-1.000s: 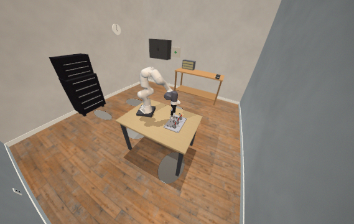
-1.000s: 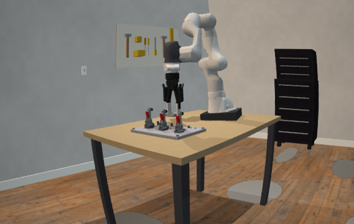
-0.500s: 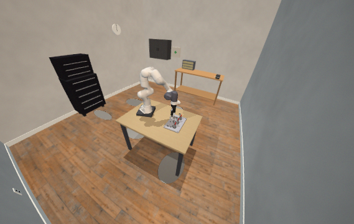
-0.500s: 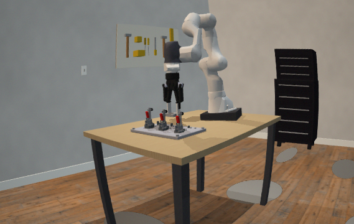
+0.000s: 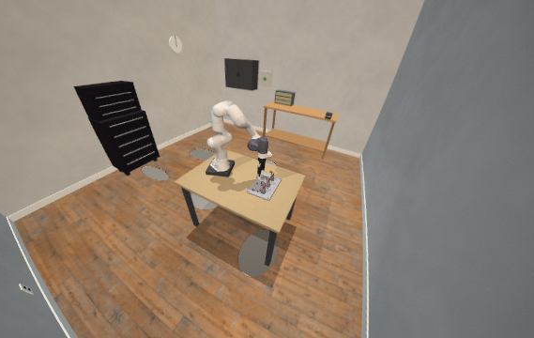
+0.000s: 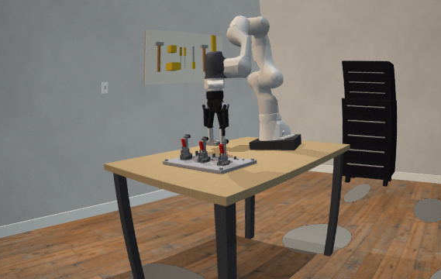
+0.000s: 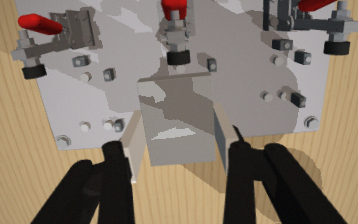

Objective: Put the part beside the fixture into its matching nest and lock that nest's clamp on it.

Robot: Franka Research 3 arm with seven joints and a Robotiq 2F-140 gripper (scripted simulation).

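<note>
My gripper is now 30 mm above the grey part. Round my hand: grey fixture plate 110 mm below, 60 mm ahead; then clamp 100 mm to the right, 100 mm ahead, 50 mm below.
</note>
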